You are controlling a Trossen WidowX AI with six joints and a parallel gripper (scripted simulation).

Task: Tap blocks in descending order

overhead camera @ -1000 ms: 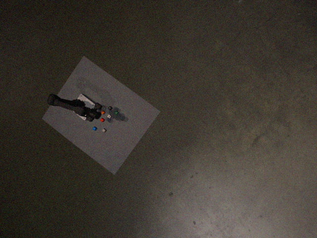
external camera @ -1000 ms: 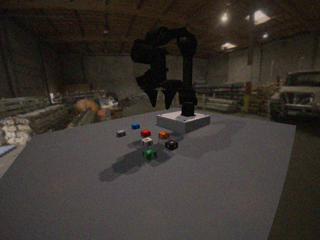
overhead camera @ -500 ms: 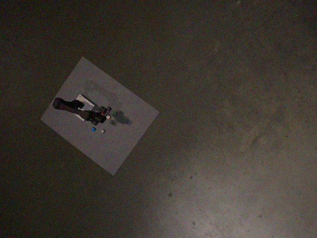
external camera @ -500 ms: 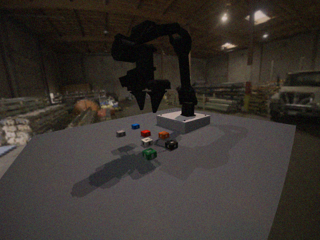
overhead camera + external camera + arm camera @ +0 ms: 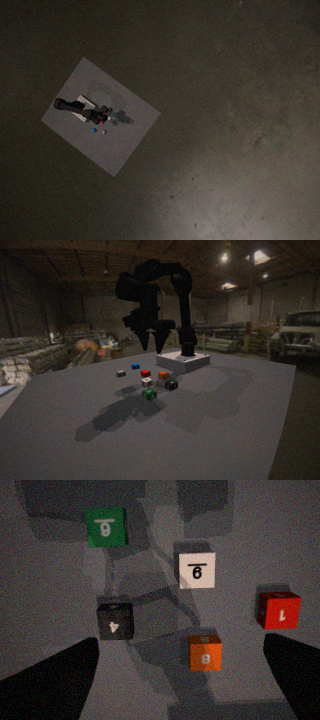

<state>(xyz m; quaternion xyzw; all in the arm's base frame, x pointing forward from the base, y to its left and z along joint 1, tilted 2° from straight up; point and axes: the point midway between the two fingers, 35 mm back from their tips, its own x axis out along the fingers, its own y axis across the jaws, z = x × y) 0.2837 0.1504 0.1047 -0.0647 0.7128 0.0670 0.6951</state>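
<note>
Right now my gripper tip is 20 mm short of the white block, 20 mm to the left of it and 120 mm above it.
</note>
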